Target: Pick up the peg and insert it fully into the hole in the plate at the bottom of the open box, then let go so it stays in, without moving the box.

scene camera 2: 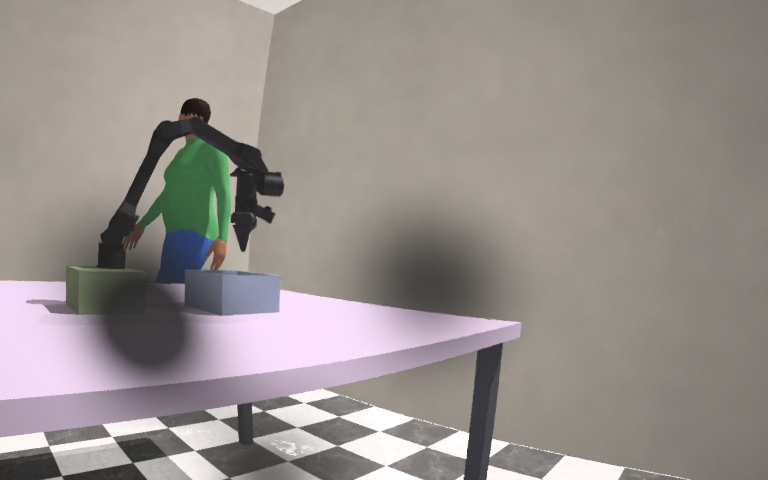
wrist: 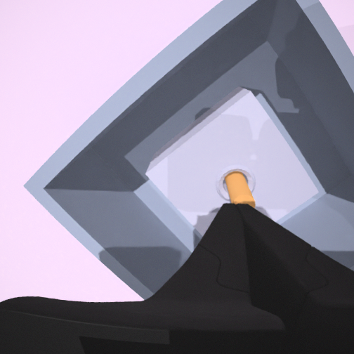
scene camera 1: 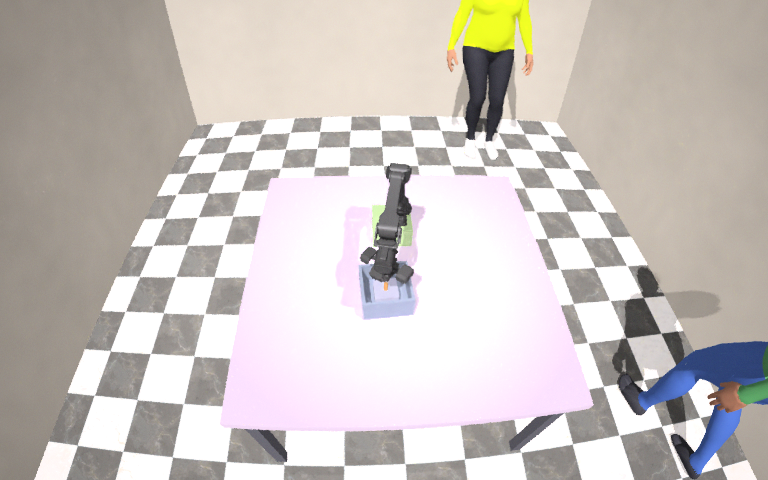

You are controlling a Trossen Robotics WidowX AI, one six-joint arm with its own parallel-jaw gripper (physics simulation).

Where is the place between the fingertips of my gripper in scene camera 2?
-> At 243, 251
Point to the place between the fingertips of my gripper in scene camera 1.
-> At 386, 279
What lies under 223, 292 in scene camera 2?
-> A blue-grey box.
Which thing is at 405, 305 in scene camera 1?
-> A blue-grey box.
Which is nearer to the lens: the blue-grey box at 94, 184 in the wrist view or the pale plate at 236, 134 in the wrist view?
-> The pale plate.
